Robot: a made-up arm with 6 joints. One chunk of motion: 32 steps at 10 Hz.
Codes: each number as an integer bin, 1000 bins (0 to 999) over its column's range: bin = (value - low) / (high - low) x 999, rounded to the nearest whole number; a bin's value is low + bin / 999 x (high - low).
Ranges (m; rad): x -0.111..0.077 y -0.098..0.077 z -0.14..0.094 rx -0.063..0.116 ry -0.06..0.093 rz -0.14..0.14
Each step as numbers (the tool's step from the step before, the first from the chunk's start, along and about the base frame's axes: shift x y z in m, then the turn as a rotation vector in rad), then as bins.
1 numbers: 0.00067 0.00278 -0.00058 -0.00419 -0.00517 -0.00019
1 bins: 593 575 595 328 358 499
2 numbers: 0.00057 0.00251 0.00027 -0.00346 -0.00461 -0.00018
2 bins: 593 574 599 332 362 499
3 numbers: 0.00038 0.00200 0.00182 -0.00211 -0.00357 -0.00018
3 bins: 592 571 605 340 368 499
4 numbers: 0.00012 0.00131 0.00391 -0.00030 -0.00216 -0.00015
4 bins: 590 567 614 350 378 499
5 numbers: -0.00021 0.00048 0.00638 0.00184 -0.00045 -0.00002
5 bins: 589 562 625 362 389 499
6 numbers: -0.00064 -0.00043 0.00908 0.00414 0.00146 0.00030
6 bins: 586 557 636 375 401 501
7 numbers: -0.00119 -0.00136 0.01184 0.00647 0.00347 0.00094
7 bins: 584 552 648 388 414 503
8 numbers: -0.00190 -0.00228 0.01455 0.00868 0.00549 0.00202
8 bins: 580 546 660 400 428 507
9 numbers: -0.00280 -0.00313 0.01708 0.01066 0.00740 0.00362
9 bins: 575 542 671 411 440 512
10 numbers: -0.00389 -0.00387 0.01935 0.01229 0.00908 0.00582
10 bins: 569 537 680 420 451 520
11 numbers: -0.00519 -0.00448 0.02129 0.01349 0.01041 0.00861
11 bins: 562 534 689 427 460 530
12 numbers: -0.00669 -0.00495 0.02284 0.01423 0.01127 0.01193
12 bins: 554 531 695 431 465 542
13 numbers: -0.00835 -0.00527 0.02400 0.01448 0.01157 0.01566
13 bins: 545 529 700 432 467 555
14 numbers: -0.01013 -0.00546 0.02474 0.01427 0.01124 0.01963
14 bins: 536 528 703 431 465 570
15 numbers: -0.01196 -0.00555 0.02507 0.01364 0.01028 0.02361
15 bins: 526 528 705 428 459 584
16 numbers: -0.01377 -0.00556 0.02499 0.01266 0.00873 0.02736
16 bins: 517 528 704 422 449 597
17 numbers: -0.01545 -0.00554 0.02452 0.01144 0.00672 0.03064
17 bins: 508 528 702 415 436 609
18 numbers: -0.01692 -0.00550 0.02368 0.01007 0.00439 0.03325
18 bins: 500 528 699 408 420 618
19 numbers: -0.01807 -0.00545 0.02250 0.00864 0.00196 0.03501
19 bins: 494 528 694 400 405 624
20 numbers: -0.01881 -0.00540 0.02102 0.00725 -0.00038 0.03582
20 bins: 490 529 687 392 389 627
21 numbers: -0.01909 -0.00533 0.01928 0.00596 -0.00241 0.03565
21 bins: 488 529 680 385 376 627
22 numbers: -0.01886 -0.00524 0.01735 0.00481 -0.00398 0.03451
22 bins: 490 530 672 378 366 623
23 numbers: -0.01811 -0.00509 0.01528 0.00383 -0.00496 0.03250
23 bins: 494 530 663 373 359 615
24 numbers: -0.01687 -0.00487 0.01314 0.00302 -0.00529 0.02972
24 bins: 500 532 654 368 357 606
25 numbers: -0.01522 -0.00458 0.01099 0.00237 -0.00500 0.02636
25 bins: 509 533 645 365 359 594
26 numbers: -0.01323 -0.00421 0.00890 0.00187 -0.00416 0.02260
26 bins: 520 535 636 362 365 580
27 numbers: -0.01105 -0.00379 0.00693 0.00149 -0.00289 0.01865
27 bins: 531 538 627 360 373 566
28 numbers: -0.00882 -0.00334 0.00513 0.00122 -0.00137 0.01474
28 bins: 543 540 620 358 383 552
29 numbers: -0.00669 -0.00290 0.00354 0.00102 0.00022 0.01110
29 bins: 554 543 613 357 393 539
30 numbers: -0.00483 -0.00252 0.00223 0.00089 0.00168 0.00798
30 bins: 564 545 607 357 403 528
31 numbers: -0.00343 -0.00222 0.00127 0.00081 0.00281 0.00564
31 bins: 572 547 603 356 410 520
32 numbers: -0.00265 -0.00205 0.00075 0.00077 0.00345 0.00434
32 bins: 576 548 601 356 414 515
